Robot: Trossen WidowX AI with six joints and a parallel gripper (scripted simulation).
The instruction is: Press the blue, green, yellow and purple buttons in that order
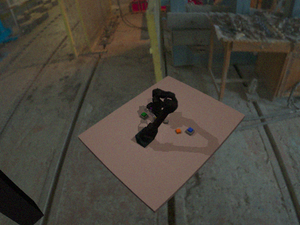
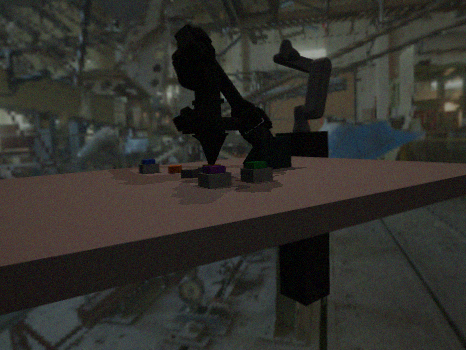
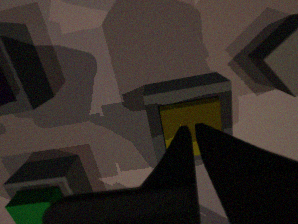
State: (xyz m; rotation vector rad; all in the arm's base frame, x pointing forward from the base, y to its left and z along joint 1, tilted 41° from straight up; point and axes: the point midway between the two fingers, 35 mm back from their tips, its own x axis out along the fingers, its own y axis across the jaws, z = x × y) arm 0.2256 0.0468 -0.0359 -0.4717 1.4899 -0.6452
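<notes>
My gripper tip is now 1 cm above the yellow button. The rest, counted from my gripper tip: green button: 12 cm to the left, 4 cm behind; then purple button: 11 cm to the left, 6 cm ahead; then grey block: 7 cm to the right, 2 cm below, 2 cm ahead.
</notes>
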